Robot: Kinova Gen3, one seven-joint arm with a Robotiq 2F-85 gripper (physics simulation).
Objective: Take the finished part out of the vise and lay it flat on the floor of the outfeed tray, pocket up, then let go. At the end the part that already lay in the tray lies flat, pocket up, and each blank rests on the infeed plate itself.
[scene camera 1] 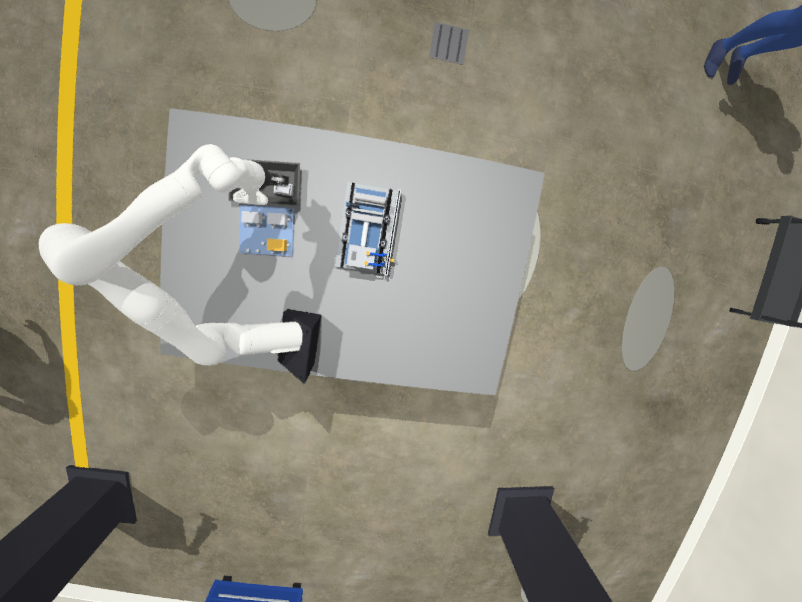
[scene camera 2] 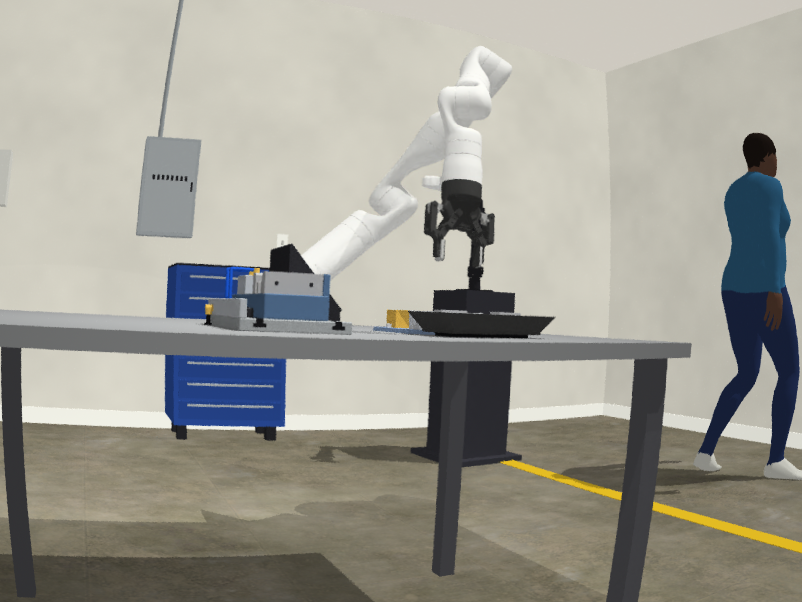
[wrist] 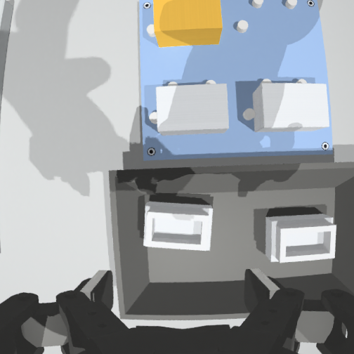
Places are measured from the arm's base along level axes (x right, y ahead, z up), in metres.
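Where they show: gripper, fingertip midpoint: (scene camera 1: pixel 272 180) (scene camera 2: pixel 458 264); arm's base, origin of the base link: (scene camera 1: pixel 295 335).
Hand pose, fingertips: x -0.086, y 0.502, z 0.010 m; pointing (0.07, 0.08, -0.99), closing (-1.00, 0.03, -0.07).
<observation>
Things, the pixels of their top centre, and the offset from my fingertips. Level surfaces: height alone.
- orange block, middle of its top: (scene camera 2: pixel 404 310) (scene camera 1: pixel 275 245) dy -0.206, dx -0.010, dz -0.086 m
- blue infeed plate, middle of its top: (scene camera 1: pixel 265 230) dy -0.159, dx -0.056, dz -0.122 m
- vise, middle of its top: (scene camera 2: pixel 274 273) (scene camera 1: pixel 366 228) dy -0.126, dx +0.303, dz -0.031 m
- table, its level: dz -0.130 m
My gripper (wrist: pixel 178 287) (scene camera 2: pixel 458 254) is open and empty, above the outfeed tray (wrist: pixel 131 265) (scene camera 1: pixel 296 194) (scene camera 2: pixel 482 324). In the wrist view a white part (wrist: pixel 178 226) lies flat in the tray, pocket up, ahead of the fingertips. A second white part (wrist: pixel 303 241) lies apart to its right, also flat and pocket up. The arm hides part of the tray in scene camera 1. Two grey blanks (wrist: pixel 192 107) (wrist: pixel 292 106) and an orange block (wrist: pixel 188 20) (scene camera 1: pixel 276 244) (scene camera 2: pixel 397 318) rest on the blue infeed plate (wrist: pixel 200 60) (scene camera 1: pixel 255 236), beside its pins.
The vise (scene camera 1: pixel 364 230) (scene camera 2: pixel 288 303) stands on the table (scene camera 1: pixel 440 278) across from the tray. The infeed plate lies right beside the tray's long side. The arm's black base mount (scene camera 1: pixel 309 343) is at the table's edge. A person (scene camera 2: pixel 754 239) stands beyond the table.
</observation>
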